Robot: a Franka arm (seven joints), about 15 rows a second.
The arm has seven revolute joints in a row. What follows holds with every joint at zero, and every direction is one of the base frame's. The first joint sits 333 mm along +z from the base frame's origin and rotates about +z. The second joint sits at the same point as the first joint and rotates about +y. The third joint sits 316 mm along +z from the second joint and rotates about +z. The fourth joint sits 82.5 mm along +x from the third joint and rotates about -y. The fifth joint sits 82.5 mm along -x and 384 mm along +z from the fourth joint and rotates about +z. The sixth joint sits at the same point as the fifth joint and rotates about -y. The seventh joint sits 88 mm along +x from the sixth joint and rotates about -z. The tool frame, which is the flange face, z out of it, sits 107 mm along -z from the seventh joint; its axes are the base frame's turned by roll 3.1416, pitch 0 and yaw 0 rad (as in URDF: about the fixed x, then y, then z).
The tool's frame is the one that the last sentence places.
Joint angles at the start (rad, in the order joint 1, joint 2, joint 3, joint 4, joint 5, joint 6, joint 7): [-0.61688 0.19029 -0.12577 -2.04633 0.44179 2.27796 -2.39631]
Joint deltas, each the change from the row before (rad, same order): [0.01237 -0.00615 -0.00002 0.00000 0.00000 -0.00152 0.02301]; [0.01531 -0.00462 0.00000 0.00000 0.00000 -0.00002 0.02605]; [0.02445 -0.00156 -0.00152 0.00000 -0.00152 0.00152 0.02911]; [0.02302 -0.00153 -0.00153 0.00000 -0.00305 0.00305 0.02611]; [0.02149 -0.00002 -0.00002 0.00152 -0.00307 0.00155 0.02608]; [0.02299 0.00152 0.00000 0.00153 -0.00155 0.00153 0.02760]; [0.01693 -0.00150 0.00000 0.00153 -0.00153 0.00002 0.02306]
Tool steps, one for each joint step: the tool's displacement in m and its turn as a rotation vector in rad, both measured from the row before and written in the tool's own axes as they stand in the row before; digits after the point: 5 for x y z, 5 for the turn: [0.00701 0.00393 -0.00112 -0.00174 0.00172 0.00951]; [0.00824 0.00447 0.00014 -0.00076 0.00196 0.01020]; [0.01166 0.00585 0.00304 0.00352 0.00259 0.00588]; [0.01095 0.00530 0.00265 0.00284 0.00035 0.00325]; [0.01094 0.00527 0.00299 0.00388 0.00135 0.00321]; [0.01169 0.00519 0.00408 0.00491 0.00288 0.00470]; [0.00916 0.00391 0.00147 0.00189 0.00178 0.00508]
